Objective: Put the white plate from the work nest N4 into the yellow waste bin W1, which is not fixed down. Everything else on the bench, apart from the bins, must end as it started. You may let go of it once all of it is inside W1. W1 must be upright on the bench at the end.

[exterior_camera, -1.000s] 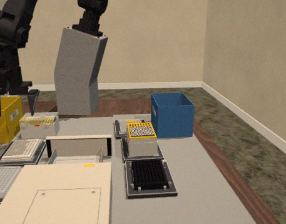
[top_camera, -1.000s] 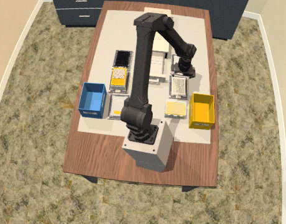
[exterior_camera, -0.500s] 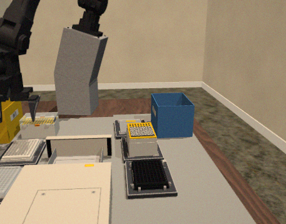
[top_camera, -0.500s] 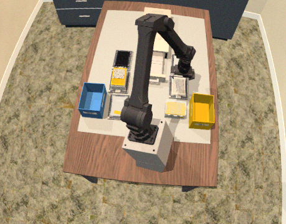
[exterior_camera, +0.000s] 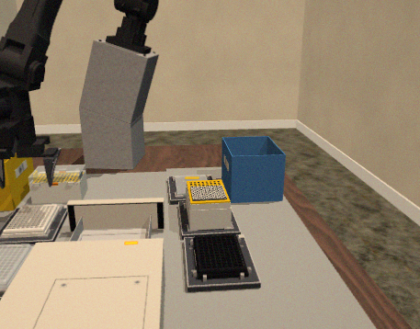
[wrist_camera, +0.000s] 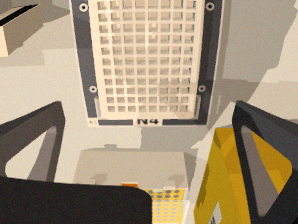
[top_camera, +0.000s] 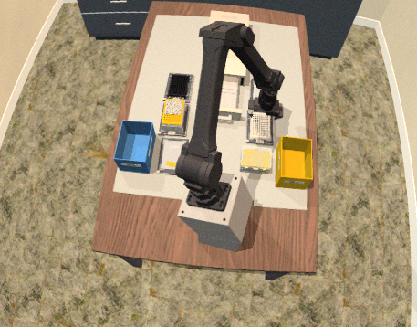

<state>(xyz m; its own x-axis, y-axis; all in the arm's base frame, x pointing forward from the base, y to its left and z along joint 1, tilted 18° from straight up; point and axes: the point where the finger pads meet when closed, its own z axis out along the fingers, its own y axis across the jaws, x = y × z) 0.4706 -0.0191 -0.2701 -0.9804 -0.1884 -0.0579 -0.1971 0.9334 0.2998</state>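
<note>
My hand is 8 cm above the white plate. The rest, counted from my hand: clear plate 18 cm ahead, 3 cm to the left, 8 cm below; yellow waste bin 15 cm behind, 17 cm to the right, 6 cm below; dark nest 10 cm below.
</note>
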